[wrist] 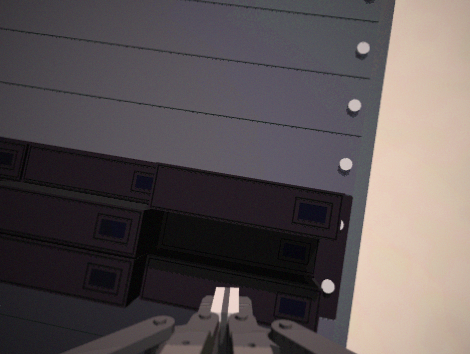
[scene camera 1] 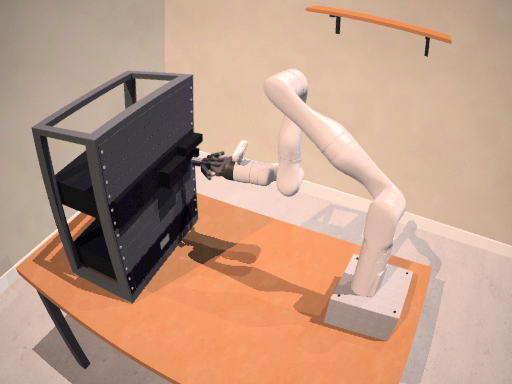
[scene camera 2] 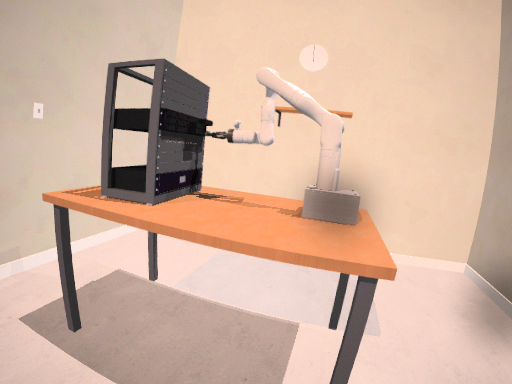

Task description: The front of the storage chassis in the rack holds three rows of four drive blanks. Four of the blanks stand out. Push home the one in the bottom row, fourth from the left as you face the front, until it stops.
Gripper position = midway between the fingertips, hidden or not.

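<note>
My gripper is there in scene camera 1 (scene camera 1: 191,160), and the wrist view has my gripper too (wrist: 227,304). There's also a rack (scene camera 1: 136,178), and I can see the rack in the wrist view (wrist: 157,157) and in scene camera 2 (scene camera 2: 179,104) as well.
</note>
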